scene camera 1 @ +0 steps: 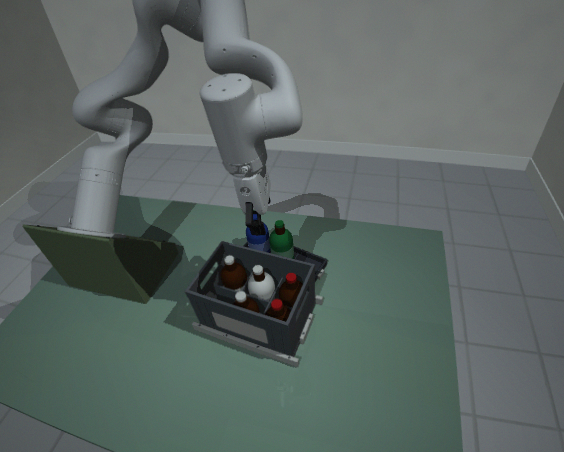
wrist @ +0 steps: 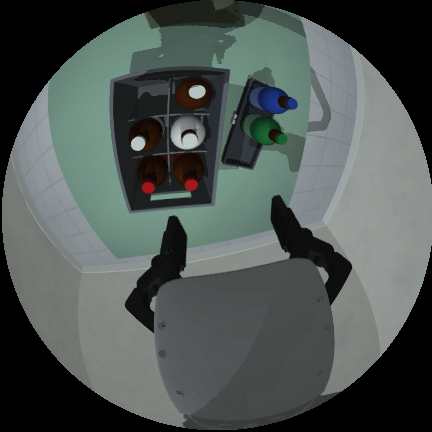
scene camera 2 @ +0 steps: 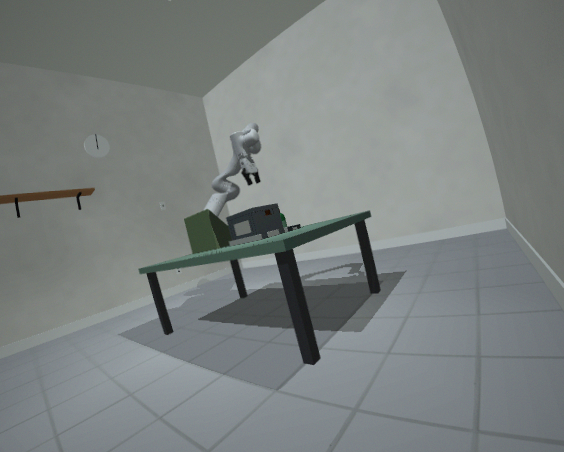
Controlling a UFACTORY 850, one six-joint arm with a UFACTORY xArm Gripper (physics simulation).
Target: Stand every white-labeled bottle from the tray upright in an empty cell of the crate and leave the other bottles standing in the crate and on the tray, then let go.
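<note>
My gripper (scene camera 1: pixel 254 227) (scene camera 2: pixel 254 182) (wrist: pixel 225 216) is open and empty, above the crate and tray. The white bottle (scene camera 1: pixel 261 287) (wrist: pixel 186 129) with a white cap stands in the crate's middle cell on the tray side. The grey crate (scene camera 1: pixel 202 306) (scene camera 2: pixel 267 225) (wrist: pixel 218 150) also holds two brown white-capped bottles and two brown red-capped bottles; the corner cell at top left in the wrist view is empty. A blue bottle (scene camera 1: pixel 257 243) (wrist: pixel 270 100) and a green bottle (scene camera 1: pixel 281 242) (wrist: pixel 264 130) stand on the dark tray (scene camera 1: pixel 312 258) (wrist: pixel 242 145). No white-labeled bottle shows on the tray.
The tray lies close behind the crate in scene camera 1. Pale rails (scene camera 1: pixel 240 344) run along the crate's base. A green block (scene camera 1: pixel 90 265) (scene camera 2: pixel 201 232) under the arm's base stands left of the crate on the green table (scene camera 1: pixel 380 350) (scene camera 2: pixel 325 231).
</note>
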